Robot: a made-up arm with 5 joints.
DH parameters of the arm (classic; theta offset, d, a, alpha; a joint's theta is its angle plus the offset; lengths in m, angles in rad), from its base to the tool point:
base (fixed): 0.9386 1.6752 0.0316 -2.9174
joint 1: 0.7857 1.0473 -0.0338 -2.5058
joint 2: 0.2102 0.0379 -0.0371 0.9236
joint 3: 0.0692 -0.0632 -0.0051 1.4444
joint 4: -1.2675 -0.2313 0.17 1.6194
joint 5: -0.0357 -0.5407 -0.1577 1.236
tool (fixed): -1.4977 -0.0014 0 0
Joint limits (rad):
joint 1: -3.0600..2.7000
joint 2: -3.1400..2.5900
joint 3: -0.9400..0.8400
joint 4: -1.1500..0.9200
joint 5: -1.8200..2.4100
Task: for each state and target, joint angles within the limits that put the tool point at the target. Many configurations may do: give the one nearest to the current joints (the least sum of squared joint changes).
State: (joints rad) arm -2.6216 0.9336 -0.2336 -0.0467 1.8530
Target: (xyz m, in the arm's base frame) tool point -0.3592 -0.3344 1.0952
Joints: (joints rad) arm -2.2608 0.7253 -0.1092 -0.3059 2.0166
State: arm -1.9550 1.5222 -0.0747 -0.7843 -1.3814
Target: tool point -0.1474 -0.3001 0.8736
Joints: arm -2.5228 1.6220 -0.2595 -0.0587 -1.0408
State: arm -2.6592 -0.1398 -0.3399 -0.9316 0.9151
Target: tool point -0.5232 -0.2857 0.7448
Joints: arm -2.9718 -0.0091 -0.5375 -0.8351 0.4979
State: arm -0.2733 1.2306 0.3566 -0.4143 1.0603
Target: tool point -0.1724 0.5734 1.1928
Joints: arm 0.2669 0.7155 -0.0274 -0.5169 1.3398
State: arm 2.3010 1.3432 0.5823 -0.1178 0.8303
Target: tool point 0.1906 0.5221 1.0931
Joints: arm 2.4018 1.3937 0.5186 -0.3005 0.8093
